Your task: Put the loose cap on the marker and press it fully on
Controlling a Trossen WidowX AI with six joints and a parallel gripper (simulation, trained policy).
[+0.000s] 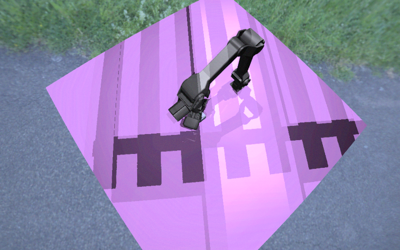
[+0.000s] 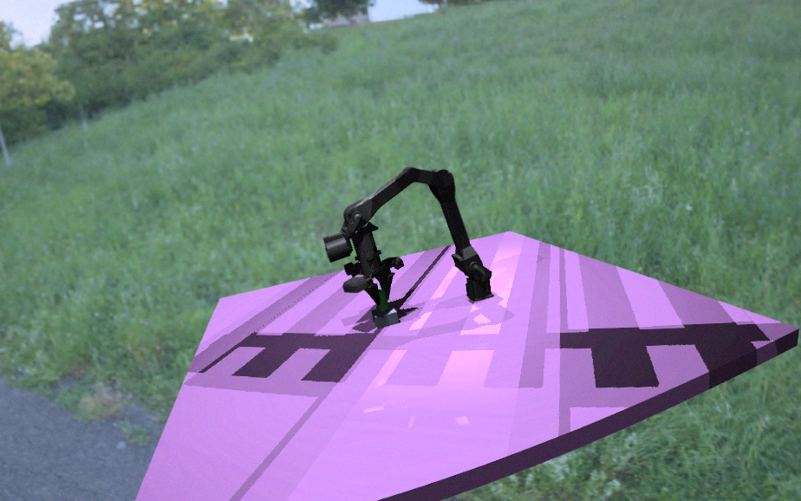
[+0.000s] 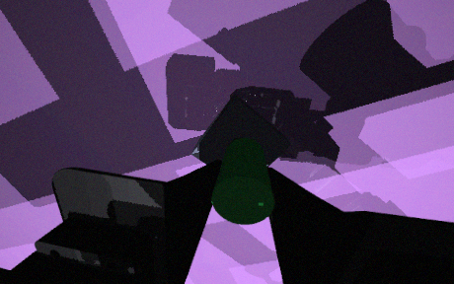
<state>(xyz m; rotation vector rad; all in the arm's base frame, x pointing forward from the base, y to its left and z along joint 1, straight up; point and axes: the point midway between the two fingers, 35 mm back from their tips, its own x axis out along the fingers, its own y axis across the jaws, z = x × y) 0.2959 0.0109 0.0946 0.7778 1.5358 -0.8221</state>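
Now: the green cap 1 cm above my gripper tip. Round my gripper tip: grey holder block (4 cm below).
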